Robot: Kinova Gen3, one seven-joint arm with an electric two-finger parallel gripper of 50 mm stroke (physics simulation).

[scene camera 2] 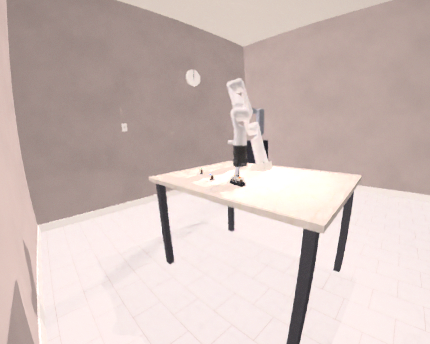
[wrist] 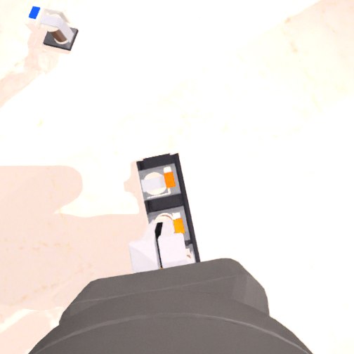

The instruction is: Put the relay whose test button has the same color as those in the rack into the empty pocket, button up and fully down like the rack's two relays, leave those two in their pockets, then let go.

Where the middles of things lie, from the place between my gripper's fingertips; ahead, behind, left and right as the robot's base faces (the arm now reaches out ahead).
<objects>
Right now the black rack [wrist: 179,199] is 4 cm below my hand, 1 cm to the right of it and 1 cm behind it.
</objects>
